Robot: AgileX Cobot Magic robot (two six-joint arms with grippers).
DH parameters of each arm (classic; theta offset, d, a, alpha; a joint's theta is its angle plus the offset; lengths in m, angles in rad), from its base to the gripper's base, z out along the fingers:
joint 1: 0 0.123 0 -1.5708
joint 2: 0.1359 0 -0.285 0
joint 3: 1.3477 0 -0.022 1.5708
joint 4: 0 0.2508 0 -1.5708
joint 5: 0 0 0.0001 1.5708
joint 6: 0 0.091 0 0
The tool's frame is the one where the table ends.
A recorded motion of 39 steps. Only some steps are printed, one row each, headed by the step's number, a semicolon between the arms.
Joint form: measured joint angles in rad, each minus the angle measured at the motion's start. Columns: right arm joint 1, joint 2, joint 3, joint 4, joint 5, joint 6; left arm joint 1, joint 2, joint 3, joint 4, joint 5, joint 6.
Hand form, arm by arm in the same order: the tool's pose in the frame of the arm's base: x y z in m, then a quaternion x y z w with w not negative. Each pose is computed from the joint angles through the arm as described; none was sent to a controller.
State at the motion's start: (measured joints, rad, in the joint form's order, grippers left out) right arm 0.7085 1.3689 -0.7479 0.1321 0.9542 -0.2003; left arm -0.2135 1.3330 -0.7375 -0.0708 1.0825 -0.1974
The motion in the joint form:
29: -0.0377 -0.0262 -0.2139 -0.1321 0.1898 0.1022; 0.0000 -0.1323 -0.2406 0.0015 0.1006 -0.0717
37: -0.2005 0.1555 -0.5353 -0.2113 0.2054 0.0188; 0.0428 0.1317 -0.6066 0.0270 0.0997 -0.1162
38: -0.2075 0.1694 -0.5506 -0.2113 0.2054 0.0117; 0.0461 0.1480 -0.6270 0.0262 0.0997 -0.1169
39: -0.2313 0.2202 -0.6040 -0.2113 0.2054 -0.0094; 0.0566 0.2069 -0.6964 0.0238 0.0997 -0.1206
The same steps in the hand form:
29: 0.1819 0.1443 0.2650 -0.37422 0.92495 0.01878 0.06379; 0.2020 -0.0498 0.3002 -0.03651 0.99083 -0.06255 0.11410
37: 0.2651 0.1400 0.3024 -0.34530 0.92893 -0.01669 0.13262; 0.2866 -0.0531 0.3362 -0.07482 0.98120 -0.06314 0.16633
38: 0.2697 0.1402 0.3024 -0.34529 0.92883 -0.01753 0.13318; 0.2916 -0.0531 0.3372 -0.07680 0.98067 -0.06380 0.16828
39: 0.2859 0.1404 0.3012 -0.34393 0.92916 -0.02035 0.13403; 0.3094 -0.0529 0.3389 -0.08381 0.97912 -0.06560 0.17322

